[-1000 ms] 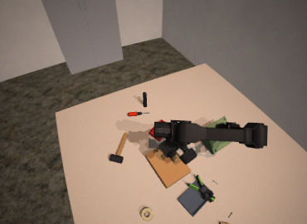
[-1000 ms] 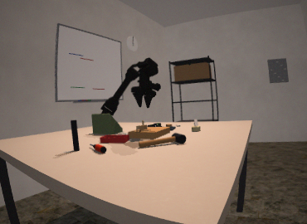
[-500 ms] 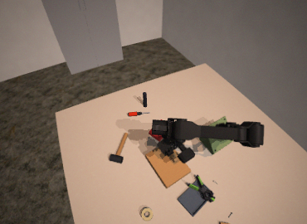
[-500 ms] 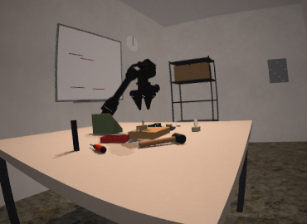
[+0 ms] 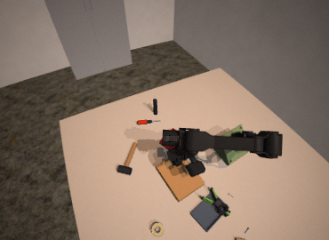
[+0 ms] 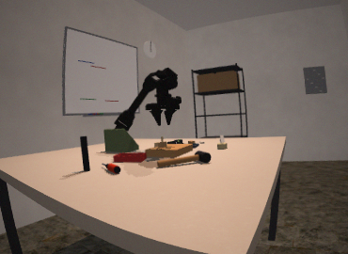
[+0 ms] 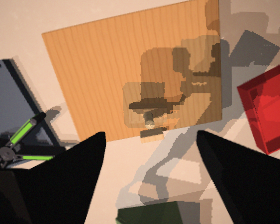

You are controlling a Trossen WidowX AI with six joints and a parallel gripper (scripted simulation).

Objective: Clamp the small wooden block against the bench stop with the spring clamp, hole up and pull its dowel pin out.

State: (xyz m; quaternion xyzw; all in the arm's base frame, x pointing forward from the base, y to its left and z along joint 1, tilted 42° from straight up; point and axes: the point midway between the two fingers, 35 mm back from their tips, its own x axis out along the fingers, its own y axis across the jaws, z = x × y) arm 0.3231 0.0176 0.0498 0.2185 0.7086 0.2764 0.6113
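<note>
Right now my hand is 110 mm above the dowel pin and 10 mm past it. Round my hand: red tray (200 mm to the right, 160 mm below, 20 mm behind); then wooden board (150 mm below, 20 mm ahead); then wooden block (130 mm below, 20 mm behind).
</note>
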